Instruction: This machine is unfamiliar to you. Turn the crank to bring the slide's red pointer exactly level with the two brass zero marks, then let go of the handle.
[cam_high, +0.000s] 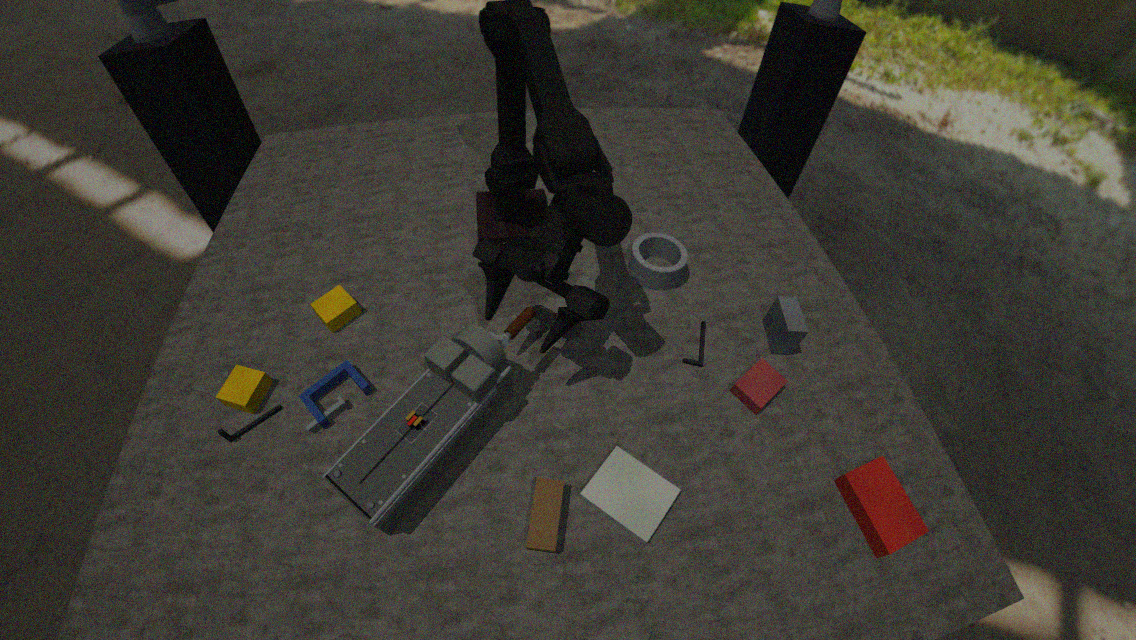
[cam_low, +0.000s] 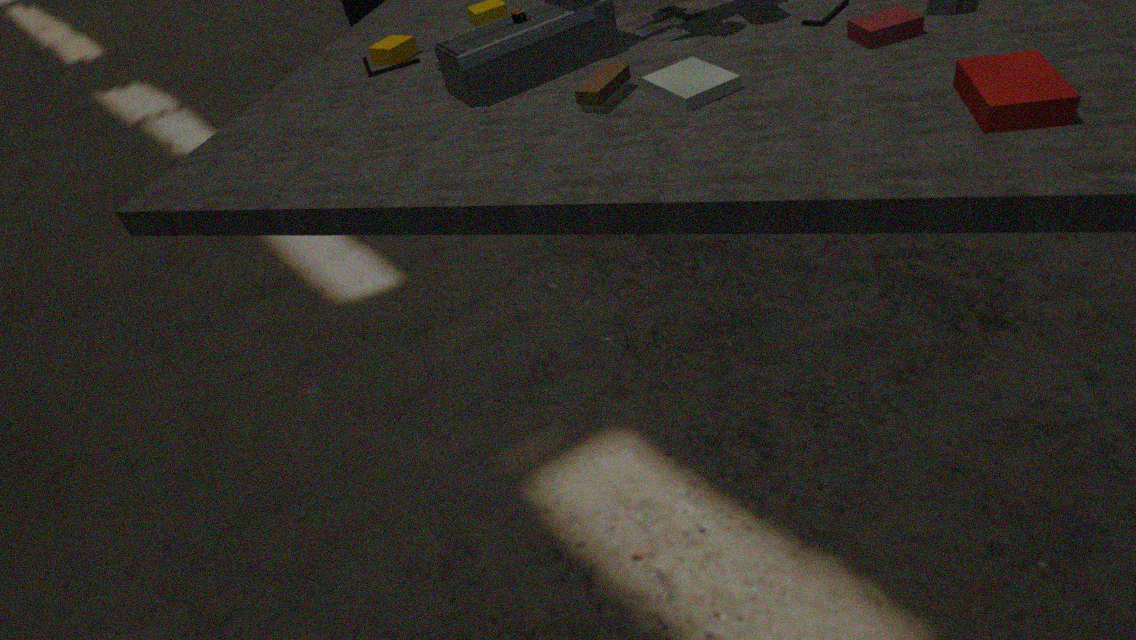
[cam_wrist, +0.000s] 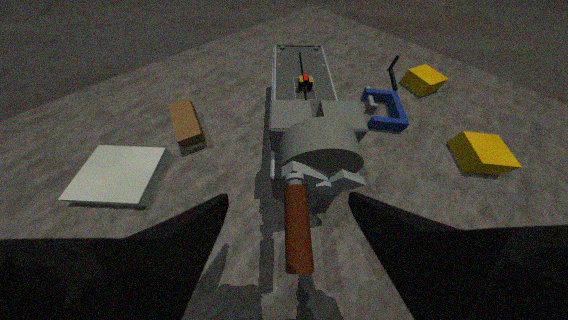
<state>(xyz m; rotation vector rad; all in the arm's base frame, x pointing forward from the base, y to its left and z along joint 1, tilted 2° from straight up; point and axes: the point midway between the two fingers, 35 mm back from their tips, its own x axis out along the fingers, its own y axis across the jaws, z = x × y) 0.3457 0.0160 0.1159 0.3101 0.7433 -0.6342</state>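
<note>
Now: the brown crank handle 2 cm behind my gripper tip, 1 cm to the left of it and 1 cm above it. The rest, counted from my gripper tip: white plate (20 cm ahead, 14 cm to the left, 9 cm below); then red pointer (11 cm ahead, 13 cm to the right, 2 cm below); then brown block (22 cm ahead, 3 cm to the left, 9 cm below).
</note>
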